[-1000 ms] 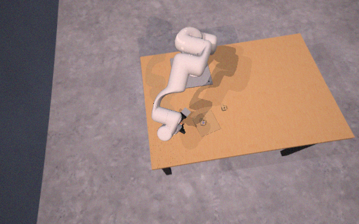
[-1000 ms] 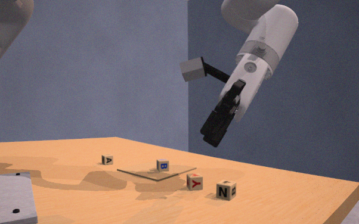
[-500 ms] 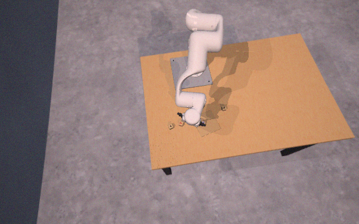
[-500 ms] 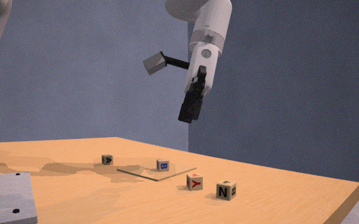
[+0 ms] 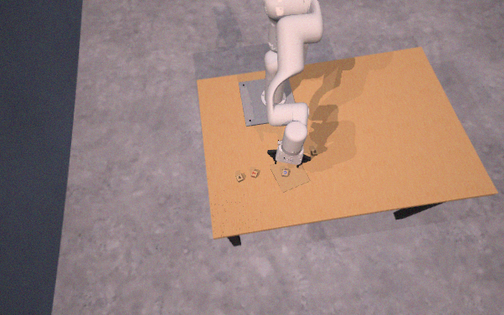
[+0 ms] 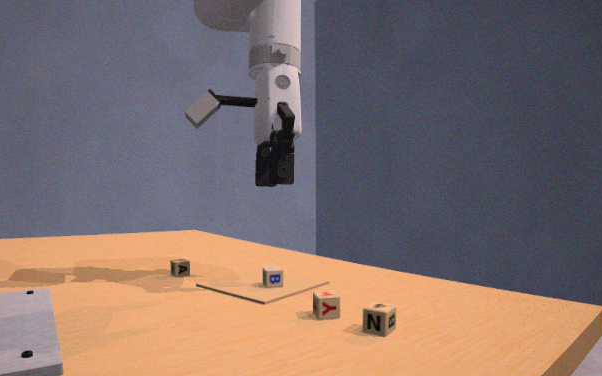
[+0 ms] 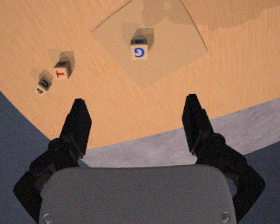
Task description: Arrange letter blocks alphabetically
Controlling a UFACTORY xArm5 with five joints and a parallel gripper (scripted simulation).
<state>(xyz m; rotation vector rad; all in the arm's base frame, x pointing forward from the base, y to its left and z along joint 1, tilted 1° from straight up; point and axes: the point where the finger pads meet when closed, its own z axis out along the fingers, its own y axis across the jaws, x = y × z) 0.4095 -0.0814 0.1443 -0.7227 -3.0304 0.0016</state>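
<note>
Now: hand 140 mm above the blue-lettered block. Round my hand: black-lettered block (200 mm to the right, 140 mm below, 40 mm behind); then thin tan mat (150 mm below, 30 mm to the left); then red-lettered block (140 mm below, 130 mm to the right, 40 mm behind).
</note>
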